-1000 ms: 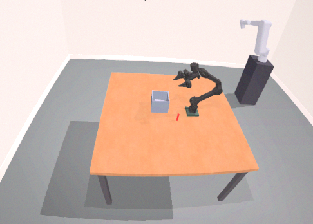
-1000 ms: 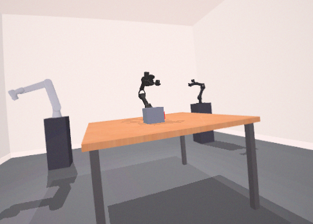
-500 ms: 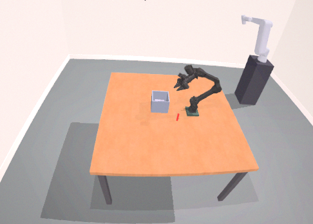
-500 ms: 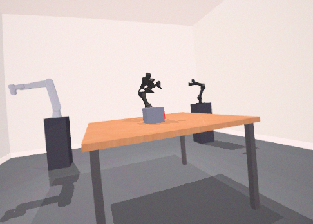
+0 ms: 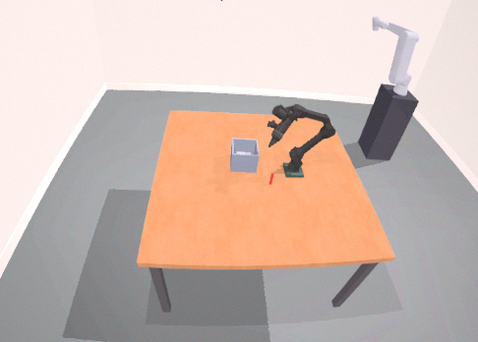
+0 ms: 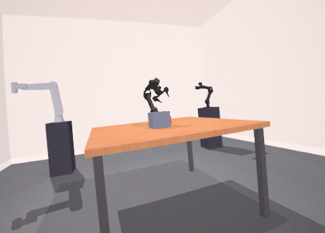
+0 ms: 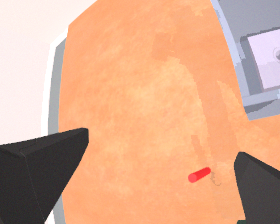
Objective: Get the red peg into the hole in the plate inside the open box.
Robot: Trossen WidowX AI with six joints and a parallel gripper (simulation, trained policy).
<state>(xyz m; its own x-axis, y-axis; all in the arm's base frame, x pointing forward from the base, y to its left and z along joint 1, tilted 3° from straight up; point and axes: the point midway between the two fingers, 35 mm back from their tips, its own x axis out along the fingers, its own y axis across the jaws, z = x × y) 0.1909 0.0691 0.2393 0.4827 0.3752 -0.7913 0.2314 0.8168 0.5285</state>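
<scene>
My gripper tip is 20 cm above the red peg, 5 cm to the right of it and 4 cm past it.
</scene>
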